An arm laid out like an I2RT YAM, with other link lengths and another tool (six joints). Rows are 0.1 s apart.
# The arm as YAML. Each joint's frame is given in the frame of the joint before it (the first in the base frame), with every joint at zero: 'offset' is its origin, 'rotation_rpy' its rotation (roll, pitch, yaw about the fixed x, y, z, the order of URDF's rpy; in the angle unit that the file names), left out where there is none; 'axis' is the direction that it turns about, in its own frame. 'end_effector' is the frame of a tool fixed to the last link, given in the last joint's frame.
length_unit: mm
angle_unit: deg
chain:
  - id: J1
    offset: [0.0, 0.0, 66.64]
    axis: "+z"
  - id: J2
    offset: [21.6, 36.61, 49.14]
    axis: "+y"
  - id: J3
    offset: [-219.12, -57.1, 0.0]
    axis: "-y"
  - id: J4
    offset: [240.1, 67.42, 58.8]
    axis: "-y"
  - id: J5
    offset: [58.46, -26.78, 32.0]
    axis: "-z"
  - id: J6
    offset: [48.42, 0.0, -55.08]
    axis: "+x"
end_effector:
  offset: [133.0, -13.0, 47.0]
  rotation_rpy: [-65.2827, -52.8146, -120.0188]
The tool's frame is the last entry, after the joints.
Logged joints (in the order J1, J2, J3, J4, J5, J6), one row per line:
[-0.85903 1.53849 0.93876 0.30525 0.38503 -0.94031]
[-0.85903 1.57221 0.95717 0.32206 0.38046 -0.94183]
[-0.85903 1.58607 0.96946 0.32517 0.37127 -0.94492]
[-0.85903 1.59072 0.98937 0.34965 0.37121 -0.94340]
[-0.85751 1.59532 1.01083 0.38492 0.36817 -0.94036]
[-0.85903 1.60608 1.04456 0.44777 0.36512 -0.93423]
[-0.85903 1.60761 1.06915 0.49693 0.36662 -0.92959]
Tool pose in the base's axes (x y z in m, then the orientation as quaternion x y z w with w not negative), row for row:
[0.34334 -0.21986 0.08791 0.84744 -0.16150 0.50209 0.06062]
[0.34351 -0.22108 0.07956 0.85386 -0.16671 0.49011 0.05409]
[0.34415 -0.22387 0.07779 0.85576 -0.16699 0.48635 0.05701]
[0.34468 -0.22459 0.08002 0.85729 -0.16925 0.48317 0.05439]
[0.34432 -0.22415 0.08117 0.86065 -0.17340 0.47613 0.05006]
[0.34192 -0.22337 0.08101 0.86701 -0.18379 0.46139 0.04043]
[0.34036 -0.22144 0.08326 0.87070 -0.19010 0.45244 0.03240]
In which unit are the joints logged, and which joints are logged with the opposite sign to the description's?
The joints are logged in radians. Opposite sign: J4, J5.
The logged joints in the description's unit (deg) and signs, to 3 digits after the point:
[-49.219 88.149 53.787 -17.490 -22.061 -53.876]
[-49.219 90.081 54.842 -18.453 -21.799 -53.963]
[-49.219 90.875 55.546 -18.631 -21.272 -54.140]
[-49.219 91.142 56.687 -20.033 -21.269 -54.053]
[-49.132 91.405 57.916 -22.054 -21.095 -53.879]
[-49.219 92.022 59.849 -25.655 -20.920 -53.527]
[-49.219 92.109 61.258 -28.472 -21.006 -53.262]

